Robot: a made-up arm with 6 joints.
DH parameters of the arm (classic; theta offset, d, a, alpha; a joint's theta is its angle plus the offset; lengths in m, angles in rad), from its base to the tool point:
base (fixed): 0 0.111 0 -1.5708
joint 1: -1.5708 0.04 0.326 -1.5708
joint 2: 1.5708 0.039 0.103 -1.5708
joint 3: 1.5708 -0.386 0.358 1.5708
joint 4: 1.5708 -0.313 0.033 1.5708
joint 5: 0 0.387 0.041 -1.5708
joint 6: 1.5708 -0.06 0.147 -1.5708
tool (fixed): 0 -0.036 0 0
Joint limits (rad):
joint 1: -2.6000..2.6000
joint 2: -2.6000..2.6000
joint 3: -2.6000..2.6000
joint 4: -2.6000..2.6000
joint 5: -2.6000..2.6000
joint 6: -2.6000..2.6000
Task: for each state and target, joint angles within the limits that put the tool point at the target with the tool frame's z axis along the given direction. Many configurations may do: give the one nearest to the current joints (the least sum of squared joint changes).
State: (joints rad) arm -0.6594 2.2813 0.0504 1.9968 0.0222 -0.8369
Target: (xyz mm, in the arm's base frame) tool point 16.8 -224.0 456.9 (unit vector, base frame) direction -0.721 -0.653 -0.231
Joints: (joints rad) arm -0.2306 2.3644 0.2500 2.0004 0.3850 -0.9334
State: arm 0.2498 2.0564 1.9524 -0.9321 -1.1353 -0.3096
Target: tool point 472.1 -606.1 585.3 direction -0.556 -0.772 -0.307
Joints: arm -0.0162 1.9471 1.7310 -0.7252 -0.6884 0.5085
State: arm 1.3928 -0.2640 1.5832 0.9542 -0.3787 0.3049
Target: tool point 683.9 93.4 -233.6 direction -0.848 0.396 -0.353
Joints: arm 1.1672 -0.8221 2.4047 1.3704 -0.9093 0.4703
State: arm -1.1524 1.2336 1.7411 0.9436 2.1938 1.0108
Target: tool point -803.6 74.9 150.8 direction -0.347 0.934 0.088
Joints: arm -1.8792 1.3159 1.3427 0.8645 2.0976 1.2115
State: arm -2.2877 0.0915 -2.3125 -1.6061 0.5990 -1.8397
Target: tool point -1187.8 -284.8 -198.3 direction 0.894 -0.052 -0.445
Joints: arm -2.3069 -0.5652 -2.6000 -0.7494 0.7847 -1.0525
